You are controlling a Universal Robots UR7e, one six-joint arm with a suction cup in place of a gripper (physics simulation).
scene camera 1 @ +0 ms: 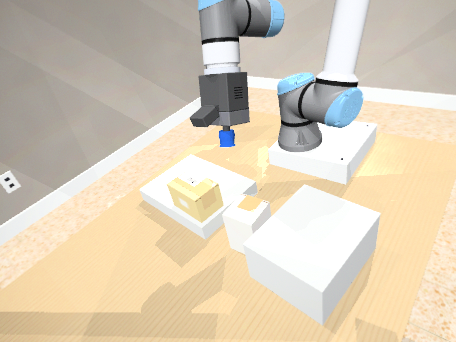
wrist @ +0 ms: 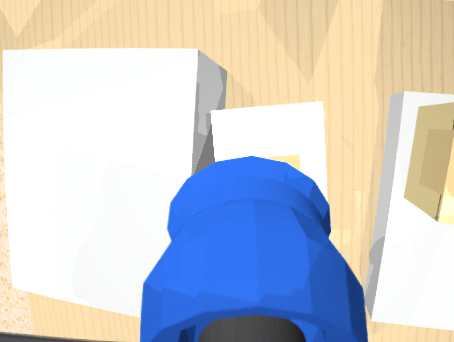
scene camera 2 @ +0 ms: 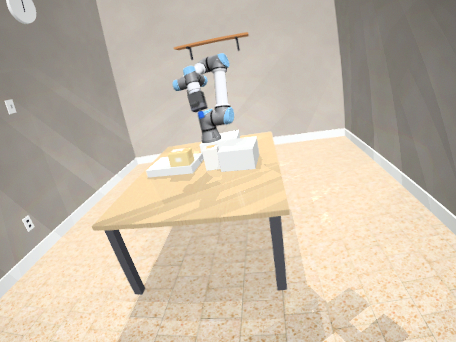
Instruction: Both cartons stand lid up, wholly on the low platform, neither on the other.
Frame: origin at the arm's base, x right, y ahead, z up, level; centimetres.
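Where they show: hand, tool point: [scene camera 1: 227, 145] [wrist: 248, 231] [scene camera 2: 201, 117]; arm's base, link origin: [scene camera 1: 300, 141] [scene camera 2: 211, 140].
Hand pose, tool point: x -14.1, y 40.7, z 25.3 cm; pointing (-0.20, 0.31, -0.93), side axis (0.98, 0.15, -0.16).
Note:
Each offset is from my tool point to the top centre of the thing.
The tan carton {dy +1.9, dx +18.6, dz -18.5 cm} [scene camera 1: 192, 206] [scene camera 2: 181, 157] [wrist: 430, 155] stands lid up on the low white platform {dy -3.3, dx +27.3, dz -27.0 cm} [scene camera 1: 230, 181] [scene camera 2: 170, 171] [wrist: 415, 280]. The white carton {dy -1.0, dx -0.9, dz -19.0 cm} [scene camera 1: 239, 232] [scene camera 2: 211, 158] [wrist: 267, 130] stands on the table, off the platform, between it and a bigger white block. A tan tape end shows on its upward face and runs to the far edge, so it seems to rest on end with the lid facing sideways. My gripper [scene camera 1: 227, 138] [scene camera 2: 201, 114] [wrist: 250, 175], a blue suction cup, is open and empty, raised above and apart from both cartons. It partly hides the white carton in the wrist view.
The big white block {dy -6.2, dx -17.1, dz -19.8 cm} [scene camera 1: 310, 220] [scene camera 2: 239, 156] [wrist: 100, 150] is taller than the platform and stands very close beside the white carton; whether they touch is unclear. The robot's white base plinth [scene camera 1: 345, 145] stands behind them on the table.

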